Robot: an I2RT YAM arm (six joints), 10 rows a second.
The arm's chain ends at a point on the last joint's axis. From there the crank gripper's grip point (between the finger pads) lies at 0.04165 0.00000 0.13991 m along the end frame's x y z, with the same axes.
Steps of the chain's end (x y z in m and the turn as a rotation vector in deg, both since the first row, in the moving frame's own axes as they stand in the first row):
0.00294 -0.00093 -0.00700 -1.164 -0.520 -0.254
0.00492 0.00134 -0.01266 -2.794 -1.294 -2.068
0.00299 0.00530 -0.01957 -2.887 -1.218 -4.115
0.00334 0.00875 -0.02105 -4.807 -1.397 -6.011
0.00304 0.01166 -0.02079 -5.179 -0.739 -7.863
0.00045 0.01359 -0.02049 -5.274 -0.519 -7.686
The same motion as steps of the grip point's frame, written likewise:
0.00167 0.00173 -0.00665 -1.164 -0.520 -0.254
0.00185 0.00674 -0.01189 -2.794 -1.294 -2.068
0.00016 0.00948 -0.01882 -2.887 -1.218 -4.115
0.00031 0.01632 -0.02039 -4.807 -1.397 -6.011
0.00171 0.01871 -0.02058 -5.179 -0.739 -7.863
-0.00033 0.02095 -0.02045 -5.274 -0.519 -7.686

